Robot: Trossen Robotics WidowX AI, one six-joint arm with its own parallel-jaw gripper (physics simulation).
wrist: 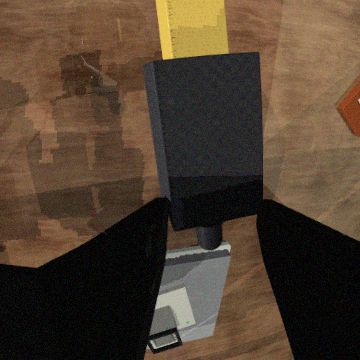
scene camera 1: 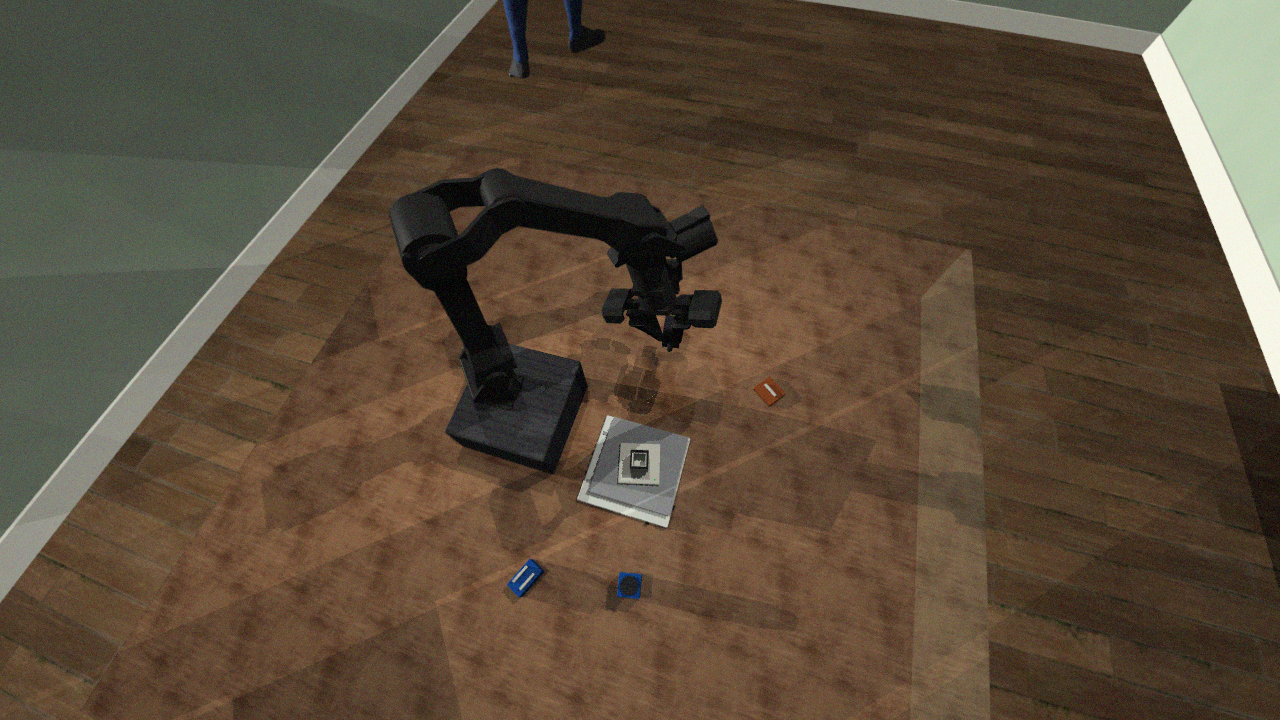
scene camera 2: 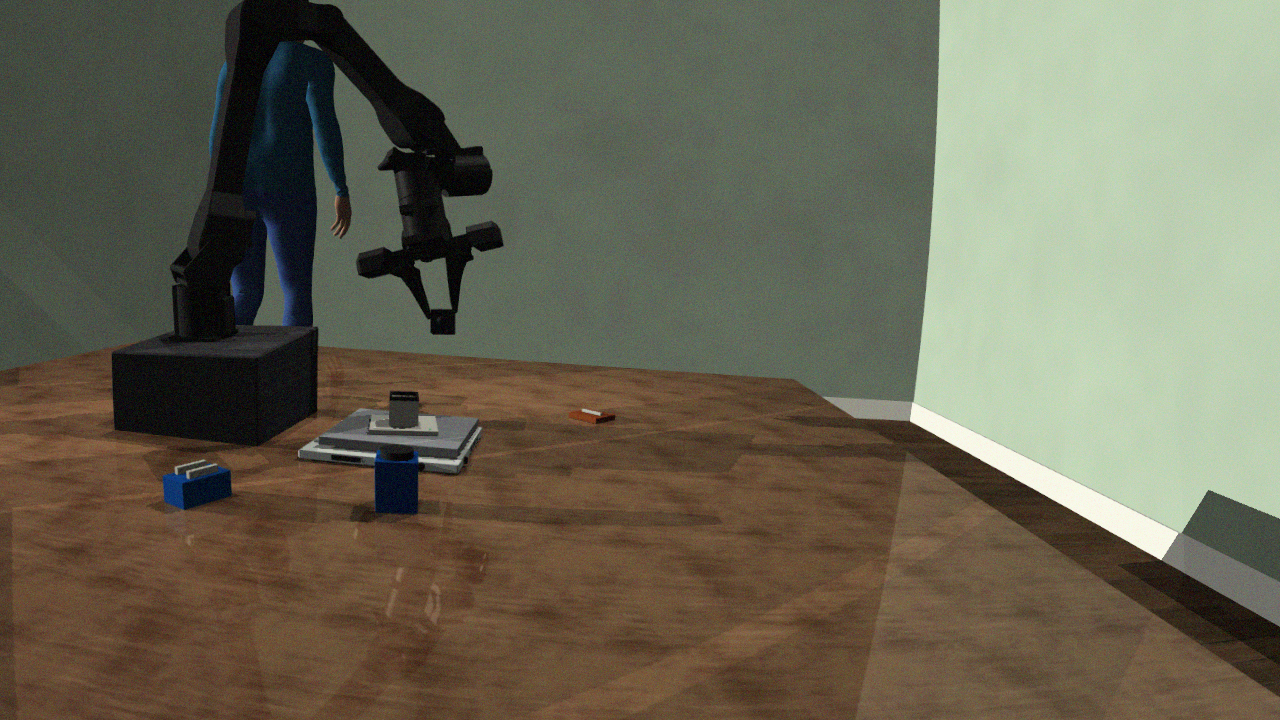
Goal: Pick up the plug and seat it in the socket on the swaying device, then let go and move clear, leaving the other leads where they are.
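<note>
The plug is a black block with a yellow piece at one end and a short round stub at the other. My gripper is shut on the plug's body and holds it in the air, well above the table. The device is a grey plate on a pale base. Its socket is a small upright grey box with a dark square rim, on a pale pad. The gripper is above and behind the socket in the second scene view, apart from it.
An orange lead end lies right of the device. A blue two-pronged block and a blue round-topped block are nearer the second camera. A person stands behind the arm.
</note>
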